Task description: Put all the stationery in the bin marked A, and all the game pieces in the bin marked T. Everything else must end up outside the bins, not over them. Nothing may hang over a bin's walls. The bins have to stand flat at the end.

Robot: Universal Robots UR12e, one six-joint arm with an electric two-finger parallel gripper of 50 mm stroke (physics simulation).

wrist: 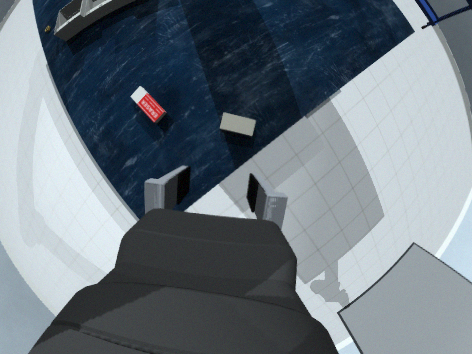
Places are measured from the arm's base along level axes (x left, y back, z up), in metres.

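Where they show: gripper, fingertip midpoint: [218, 181].
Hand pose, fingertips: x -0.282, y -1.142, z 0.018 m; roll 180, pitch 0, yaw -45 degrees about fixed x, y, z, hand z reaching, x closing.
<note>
Things, the pixels of their centre, and the offset from my fingertips. "spot": a spot on its surface instead. Level surfaces: height alone.
- white eraser at the middle of its body: [147, 103] dx -0.033, dy +0.151, dz -0.124 m
- dark blue table top at its surface level: dz -0.130 m
- plain pale grey-beige block at the middle of its body: [237, 123] dx +0.055, dy +0.034, dz -0.127 m
- grey compartment bin at a spot on its surface: [69, 33] spot: dx -0.086, dy +0.461, dz -0.117 m
- small yellowish round thing at the middle of its body: [47, 28] dx -0.146, dy +0.618, dz -0.126 m
A red and white eraser [149, 105] lies on the dark blue table top [250, 60], left of the middle of the wrist view. A plain pale grey-beige block [238, 124] lies to its right, near the table's edge. My gripper [218, 181] is open with nothing between the fingers. It hangs above the table's edge, nearer the camera than the eraser and the block, with both beyond its fingertips. Part of a grey compartment bin [69, 33] shows at the top left, cut off by the frame. No letter A or T can be read on it.
A small yellowish round thing [48, 29] lies beside the bin's left end, too small to identify. The table edge runs diagonally, with pale tiled floor [400, 100] beyond. A grey panel [415, 300] stands at the lower right, and a blue-framed object [426, 11] at the top right.
</note>
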